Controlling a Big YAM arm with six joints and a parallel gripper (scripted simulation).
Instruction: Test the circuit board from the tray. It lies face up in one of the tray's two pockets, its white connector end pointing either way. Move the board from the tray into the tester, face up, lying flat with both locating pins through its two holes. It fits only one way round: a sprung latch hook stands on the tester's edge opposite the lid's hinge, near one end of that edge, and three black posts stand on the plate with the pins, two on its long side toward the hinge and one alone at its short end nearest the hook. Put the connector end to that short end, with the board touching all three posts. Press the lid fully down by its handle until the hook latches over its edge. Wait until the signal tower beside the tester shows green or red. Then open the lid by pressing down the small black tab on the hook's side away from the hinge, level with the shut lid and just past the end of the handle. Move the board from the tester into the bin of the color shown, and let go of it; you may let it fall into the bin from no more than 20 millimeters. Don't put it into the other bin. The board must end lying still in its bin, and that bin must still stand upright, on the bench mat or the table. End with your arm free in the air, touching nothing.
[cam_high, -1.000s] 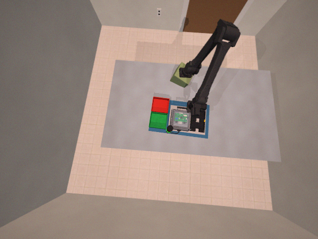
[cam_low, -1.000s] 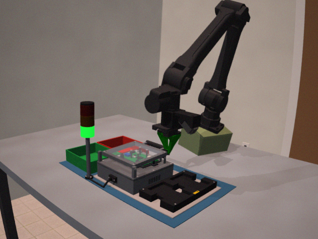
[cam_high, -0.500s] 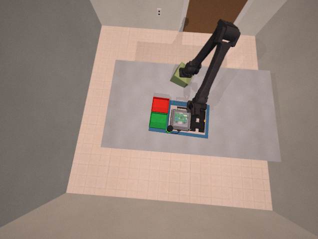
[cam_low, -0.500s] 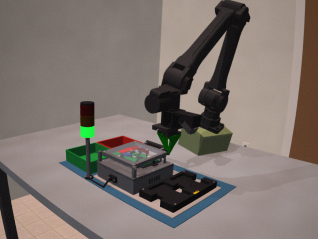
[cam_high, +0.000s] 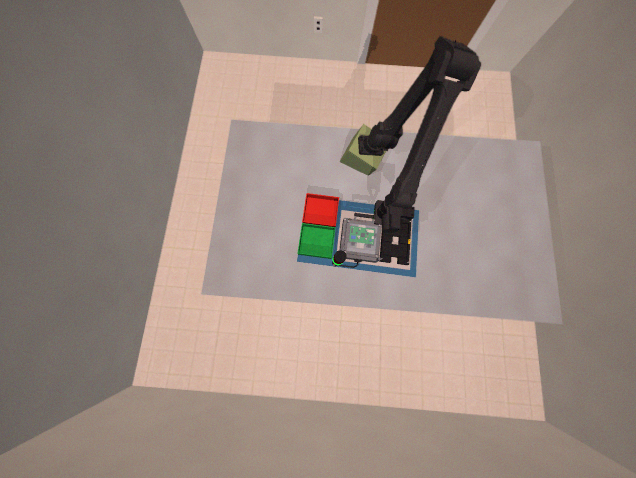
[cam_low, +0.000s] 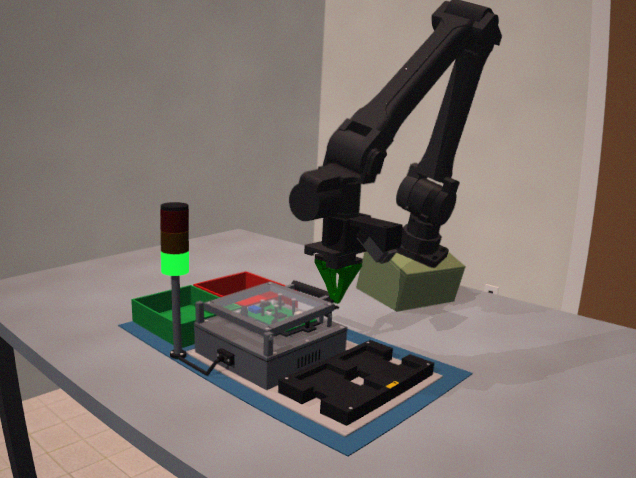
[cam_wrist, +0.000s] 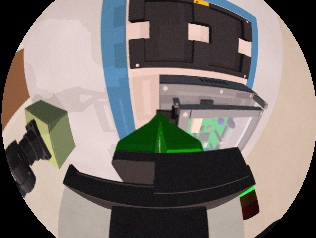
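Now: hand 10 mm short of the latch hook and 20 mm above it. From my hand the other things lie so: tester plate 70 mm ahead, 70 mm to the right, 30 mm below; red bin 70 mm behind, 250 mm to the right, 90 mm below; clear lid 70 mm ahead, 70 mm to the right, 10 mm below.
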